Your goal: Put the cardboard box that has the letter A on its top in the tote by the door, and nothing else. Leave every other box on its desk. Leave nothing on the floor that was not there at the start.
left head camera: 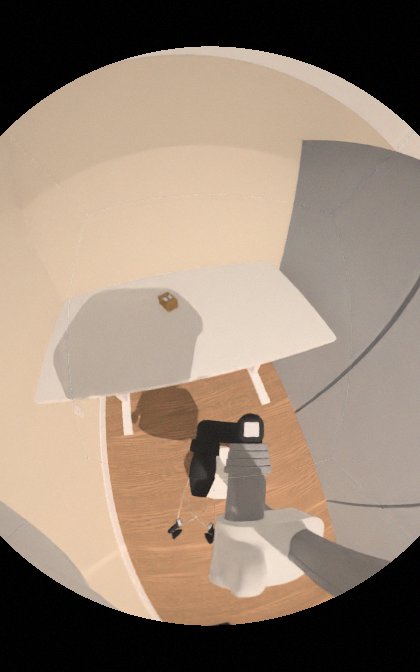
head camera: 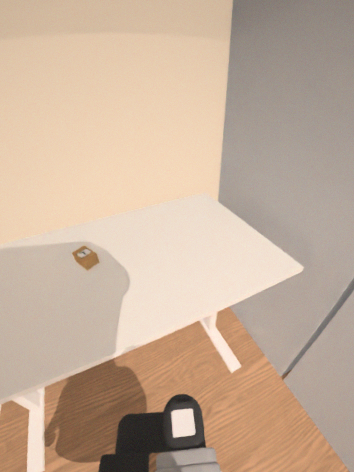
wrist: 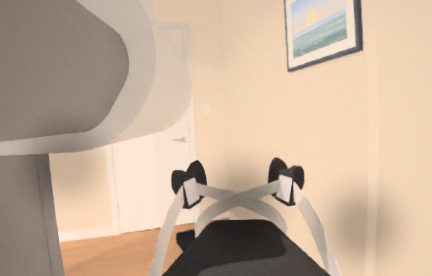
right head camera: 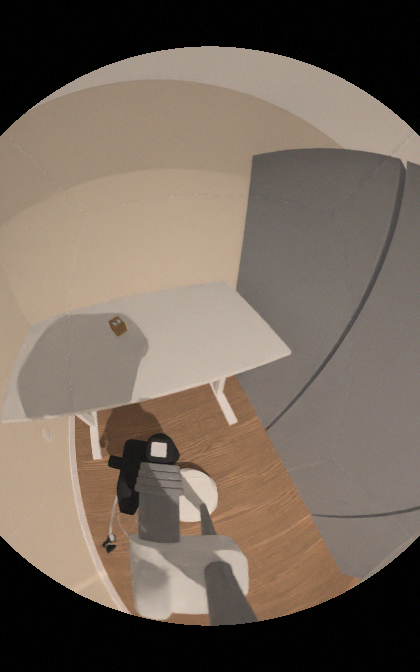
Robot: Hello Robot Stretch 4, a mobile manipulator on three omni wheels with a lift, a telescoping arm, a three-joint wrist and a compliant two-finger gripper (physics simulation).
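Frame: origin at the robot's base, x up, y left, z back, level; metres.
Where they show: gripper, fingertip midpoint: [wrist: 236, 174].
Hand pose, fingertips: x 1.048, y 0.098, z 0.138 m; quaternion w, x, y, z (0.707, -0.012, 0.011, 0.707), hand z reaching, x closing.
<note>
After its pixels a point has its place.
A small brown cardboard box [head camera: 87, 260] @[x 0.968, y 0.323, z -0.725 m] [left head camera: 169, 303] [right head camera: 118, 328] sits on the white desk [head camera: 200, 260] @[x 0.923, y -0.128, z -0.719 m] [left head camera: 250, 310] [right head camera: 200, 330], left of its middle and towards the wall. Its top has a white label with a dark mark, too small to read. My gripper [left head camera: 192, 531] [wrist: 236, 174] @[x 1.048, y 0.098, z 0.138 m] is open and empty, its fingertips wide apart. It points away from the desk, well short of the box, and one finger is hidden in the right head view. Part of a black tote [wrist: 185, 240] @[x -0.019, y -0.323, z 2.152 m] shows on the floor near the white door [wrist: 150, 185] @[x 0.444, y -0.694, z 2.430 m], partly behind the gripper.
Tall grey panels [head camera: 290, 150] @[x 1.288, y -0.530, z -0.935 m] [left head camera: 350, 225] [right head camera: 310, 225] stand at the desk's right end. White desk legs [head camera: 220, 345] @[x -0.002, y -0.317, z -0.778 m] [left head camera: 259, 386] [right head camera: 225, 405] stand on the wooden floor [head camera: 260, 400] @[x -0.027, y -0.485, z -0.422 m]. A beige wall is behind the desk. A framed picture [wrist: 320, 27] @[x 1.517, y 0.578, z 1.163 m] hangs on another wall.
</note>
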